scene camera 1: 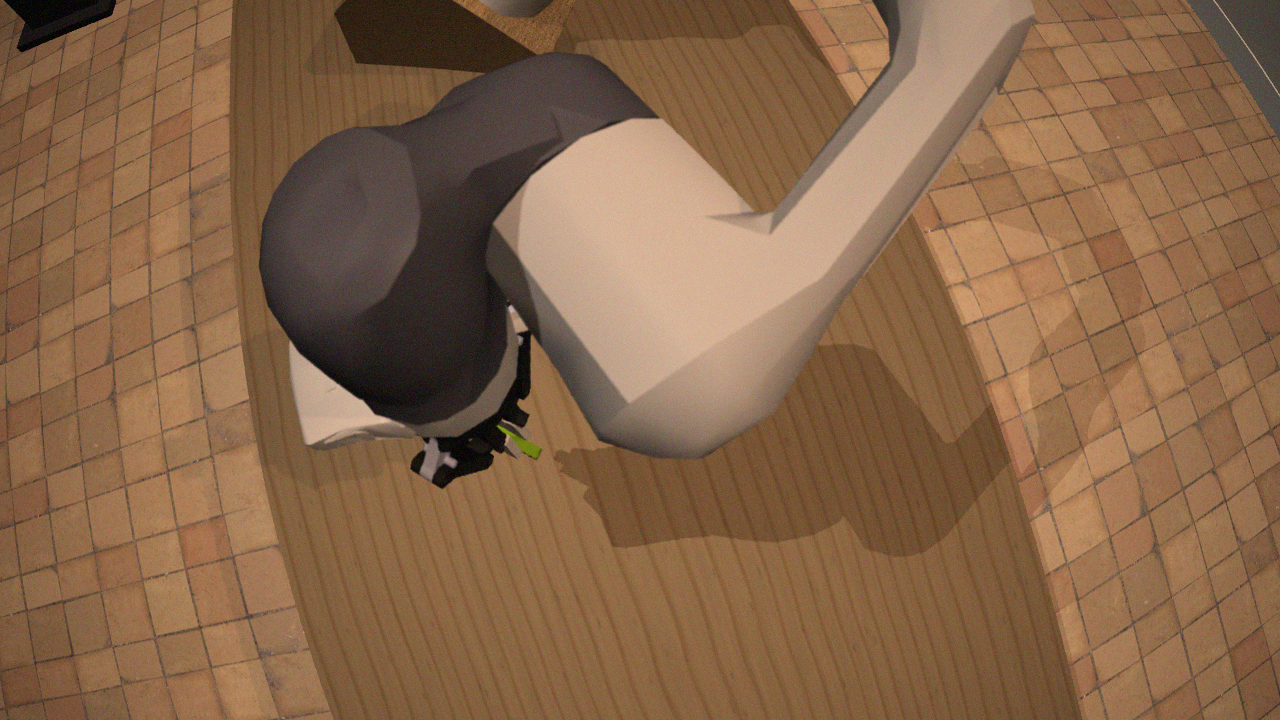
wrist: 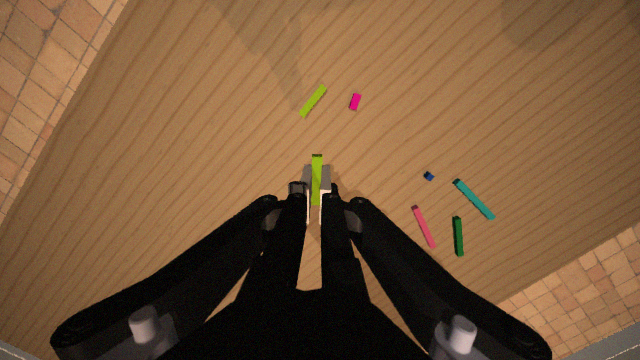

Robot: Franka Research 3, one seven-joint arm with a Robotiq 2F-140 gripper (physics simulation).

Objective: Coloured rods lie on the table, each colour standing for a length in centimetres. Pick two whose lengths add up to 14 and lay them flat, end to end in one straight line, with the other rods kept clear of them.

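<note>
My gripper [wrist: 316,177] is shut on a lime green rod [wrist: 317,170] [scene camera 1: 521,443] and holds it above the table. A second lime green rod [wrist: 313,101] lies flat beyond the fingers in the wrist view, with a short magenta rod [wrist: 355,102] to its right. To the right of the gripper lie a tiny blue rod [wrist: 429,176], a teal rod [wrist: 474,199], a pink rod [wrist: 424,226] and a dark green rod [wrist: 458,236], all apart from each other. In the scene view the arm hides the rods on the table.
The wooden table [scene camera 1: 626,626] [wrist: 175,150] has tiled floor on both sides. A brown wooden object [scene camera 1: 429,35] stands at the table's far end in the scene view. The arm [scene camera 1: 644,268] spans the table's middle and casts a shadow to its right.
</note>
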